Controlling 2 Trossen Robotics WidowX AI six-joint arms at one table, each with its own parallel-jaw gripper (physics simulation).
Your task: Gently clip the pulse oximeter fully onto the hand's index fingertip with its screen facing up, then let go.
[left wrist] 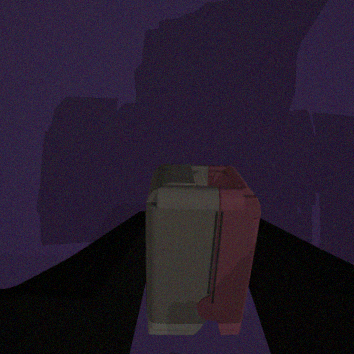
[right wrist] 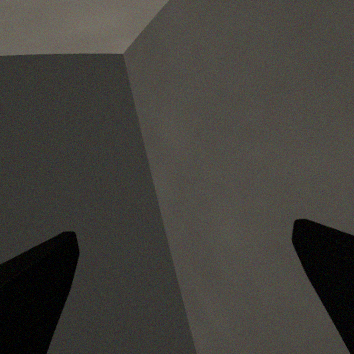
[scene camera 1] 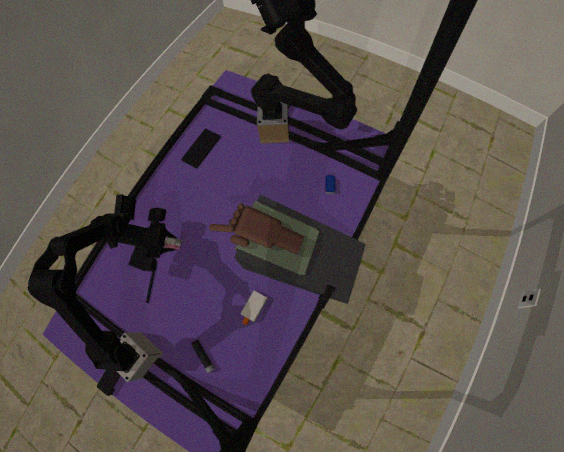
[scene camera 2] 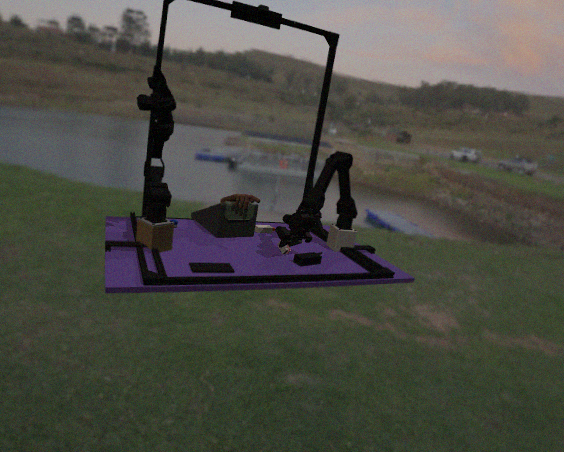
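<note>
The pulse oximeter is a small block, pale grey on one side and red on the other. My left gripper is shut on it and holds it above the purple mat, left of the index fingertip and apart from it in scene camera 1. Whether its screen faces up cannot be told. The brown hand rests on a sloped stand, its index finger pointing left in scene camera 1. My right gripper is open and empty, raised far from the hand.
The grey stand bears a green pad. In scene camera 1 a white box and a dark cylinder lie below the hand, a blue object and a black slab above. A thin black stick lies near my left gripper.
</note>
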